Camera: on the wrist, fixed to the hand. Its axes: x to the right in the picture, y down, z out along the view.
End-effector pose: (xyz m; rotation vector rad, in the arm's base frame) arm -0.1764 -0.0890 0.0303 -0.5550 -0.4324 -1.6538
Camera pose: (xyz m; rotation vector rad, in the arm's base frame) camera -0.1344 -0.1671 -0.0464 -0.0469 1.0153 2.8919
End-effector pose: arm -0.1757 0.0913 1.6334 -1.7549 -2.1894 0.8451
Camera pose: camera -0.0825 0.1420 1.6832 0.2411 -2.4194 0.4220
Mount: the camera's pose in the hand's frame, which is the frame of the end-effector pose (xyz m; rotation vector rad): 0.0137 0.0558 -0.1022 0.1355 0.0566 -1.5452
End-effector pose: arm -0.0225 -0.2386 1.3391 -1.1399 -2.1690 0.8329
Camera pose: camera 0.0713 -0.1745 1.3681 0.6620 -2.0821 0.1696
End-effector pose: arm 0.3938 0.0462 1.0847 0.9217 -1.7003 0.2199
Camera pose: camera 0.4311 0.1364 1.1496 2.0050 -0.5469 -0.6680
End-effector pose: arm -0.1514 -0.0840 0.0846 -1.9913 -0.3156 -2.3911
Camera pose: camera -0.2456 -0.1537 0.0888 0.8856 1.3685 1.3636
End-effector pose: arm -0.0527 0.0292 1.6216 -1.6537 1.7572 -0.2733
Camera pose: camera -0.1582 -0.0055 1.6591 -2.5313 0.1159 -1.0539
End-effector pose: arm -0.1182 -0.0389 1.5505 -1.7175 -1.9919 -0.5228
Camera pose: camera -0.0551 -0.0765 1.6419 0.2326 -2.8501 -0.7928
